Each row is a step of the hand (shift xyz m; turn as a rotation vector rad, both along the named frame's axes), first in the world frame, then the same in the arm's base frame.
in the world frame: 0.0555 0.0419 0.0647 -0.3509 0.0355 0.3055
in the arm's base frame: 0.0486 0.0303 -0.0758 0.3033 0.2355 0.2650
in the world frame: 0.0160 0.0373 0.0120 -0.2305 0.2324 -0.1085
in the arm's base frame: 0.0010 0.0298 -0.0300 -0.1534 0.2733 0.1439
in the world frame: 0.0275 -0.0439 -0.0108 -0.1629 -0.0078 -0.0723
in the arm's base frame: -0.0004 -0.0523 -0.0078 -0.0593 0.0402 0.1634
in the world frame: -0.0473 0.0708 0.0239 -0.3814 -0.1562 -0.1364
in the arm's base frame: 0.0070 0.0870 0.0143 -0.0711 -0.0220 0.4277
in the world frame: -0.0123 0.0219 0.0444 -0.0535 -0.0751 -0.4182
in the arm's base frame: 0.0377 0.0342 -0.0032 -0.3808 -0.1391 0.1381
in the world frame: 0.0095 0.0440 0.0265 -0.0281 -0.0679 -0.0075
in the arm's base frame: 0.0136 0.0416 -0.0286 0.0119 -0.0515 0.0516
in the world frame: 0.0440 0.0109 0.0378 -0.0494 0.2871 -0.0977
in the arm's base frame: 0.0313 0.0011 -0.0500 -0.1666 0.2544 -0.0442
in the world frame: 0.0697 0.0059 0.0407 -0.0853 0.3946 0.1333
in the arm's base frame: 0.0341 -0.0127 -0.0723 0.0299 0.4157 -0.0842
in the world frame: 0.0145 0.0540 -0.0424 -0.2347 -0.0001 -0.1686
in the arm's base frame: -0.0557 0.0333 -0.0267 -0.1504 0.0536 0.2409
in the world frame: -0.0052 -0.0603 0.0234 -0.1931 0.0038 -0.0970
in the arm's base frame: 0.0386 -0.0467 0.0232 -0.0846 0.0568 0.1906
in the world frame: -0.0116 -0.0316 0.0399 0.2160 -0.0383 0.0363
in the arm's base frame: 0.0473 -0.0149 0.0163 0.0339 -0.1100 -0.1902
